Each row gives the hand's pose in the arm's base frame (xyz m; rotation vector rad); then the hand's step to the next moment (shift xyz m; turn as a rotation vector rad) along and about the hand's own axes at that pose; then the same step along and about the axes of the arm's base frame.
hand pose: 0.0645 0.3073 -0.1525 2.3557 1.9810 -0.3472
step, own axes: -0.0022 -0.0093 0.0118 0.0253 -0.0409 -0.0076
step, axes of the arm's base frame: -0.0111 -0.0025 -0.0100 -0.0349 0.0332 0.0069
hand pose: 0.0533 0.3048 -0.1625 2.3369 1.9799 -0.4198
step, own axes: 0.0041 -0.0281 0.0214 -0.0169 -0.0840 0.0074
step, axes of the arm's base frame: -0.0305 0.0044 -0.0177 -0.0856 -0.0028 0.0083
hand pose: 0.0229 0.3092 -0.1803 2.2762 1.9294 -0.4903
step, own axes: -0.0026 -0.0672 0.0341 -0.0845 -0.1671 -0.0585
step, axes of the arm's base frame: -0.0717 -0.0003 -0.0233 -0.1648 -0.0317 0.1016
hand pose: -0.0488 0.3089 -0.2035 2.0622 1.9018 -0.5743
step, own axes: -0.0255 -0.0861 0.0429 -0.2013 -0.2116 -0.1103
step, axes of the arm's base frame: -0.0913 -0.0339 -0.0205 -0.2103 -0.1068 0.2045
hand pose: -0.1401 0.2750 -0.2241 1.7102 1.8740 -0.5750
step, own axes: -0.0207 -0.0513 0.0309 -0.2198 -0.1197 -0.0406
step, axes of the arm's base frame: -0.0467 -0.0409 -0.0126 -0.1110 -0.1554 0.1668
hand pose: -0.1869 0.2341 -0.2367 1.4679 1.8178 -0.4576
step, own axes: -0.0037 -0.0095 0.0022 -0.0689 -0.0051 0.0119
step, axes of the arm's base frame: -0.0080 -0.0067 -0.0004 0.0038 -0.0563 0.0416
